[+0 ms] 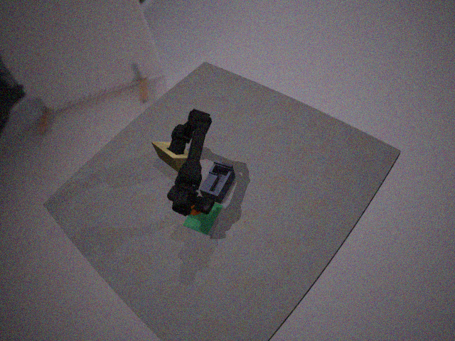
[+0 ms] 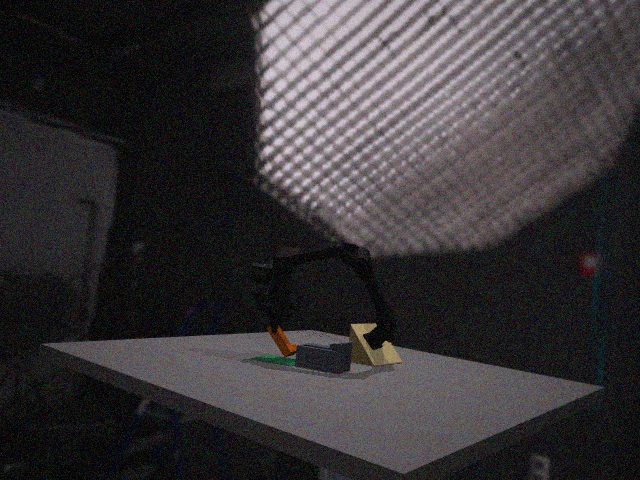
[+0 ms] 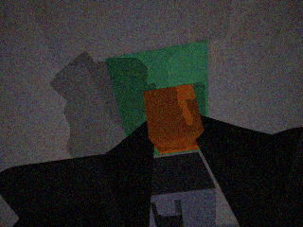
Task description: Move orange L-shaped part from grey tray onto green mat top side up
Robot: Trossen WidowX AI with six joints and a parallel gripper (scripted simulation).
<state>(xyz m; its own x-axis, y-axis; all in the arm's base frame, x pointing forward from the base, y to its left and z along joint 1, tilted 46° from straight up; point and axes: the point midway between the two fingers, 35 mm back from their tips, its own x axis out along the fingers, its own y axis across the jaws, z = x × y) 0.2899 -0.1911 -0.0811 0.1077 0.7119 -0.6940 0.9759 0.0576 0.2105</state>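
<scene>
Now: the green mat 10 cm below my gripper tip and 2 cm to the left of it. Also, from my gripper tip: orange L-shaped part 3 cm to the left, 3 cm below, 2 cm behind.
</scene>
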